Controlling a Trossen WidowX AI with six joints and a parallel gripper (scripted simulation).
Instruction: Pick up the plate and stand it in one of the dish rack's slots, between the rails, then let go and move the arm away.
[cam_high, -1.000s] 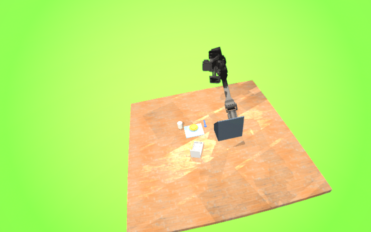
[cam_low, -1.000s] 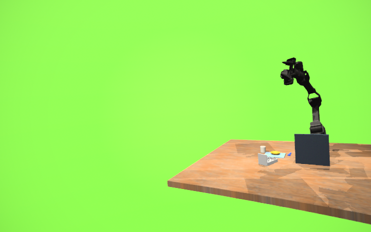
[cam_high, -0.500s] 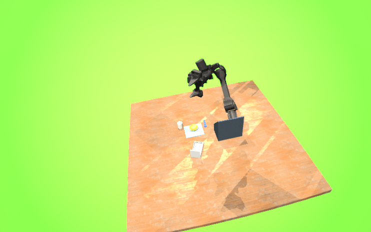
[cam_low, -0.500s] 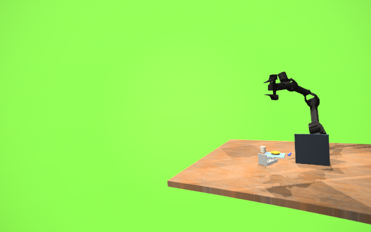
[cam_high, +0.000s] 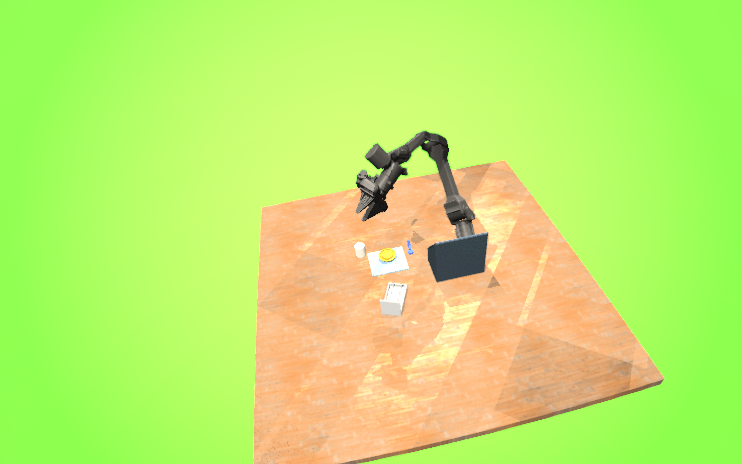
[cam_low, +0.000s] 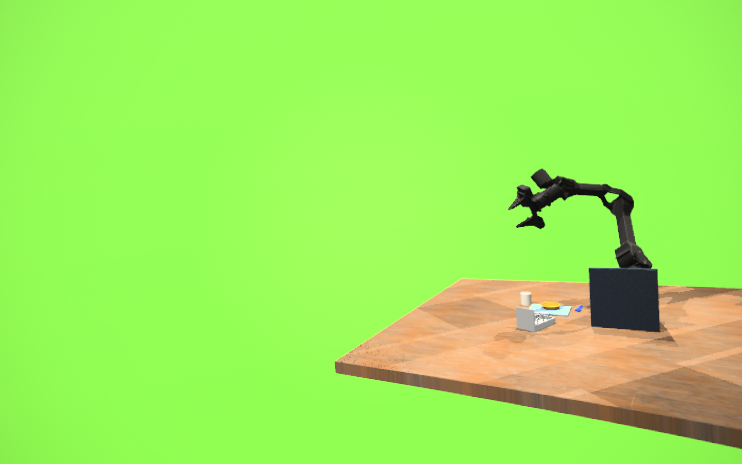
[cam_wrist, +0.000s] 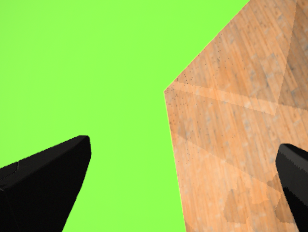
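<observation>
Right now the yellow plate is 38 cm below my gripper tip, 19 cm to the right of it and 8 cm behind it. Round my gripper tip: light blue mat: 39 cm below, 17 cm to the right, 7 cm behind; then white cup: 37 cm below, 23 cm to the right, 3 cm ahead; then white dish rack: 37 cm below, 8 cm behind, 4 cm to the left.
</observation>
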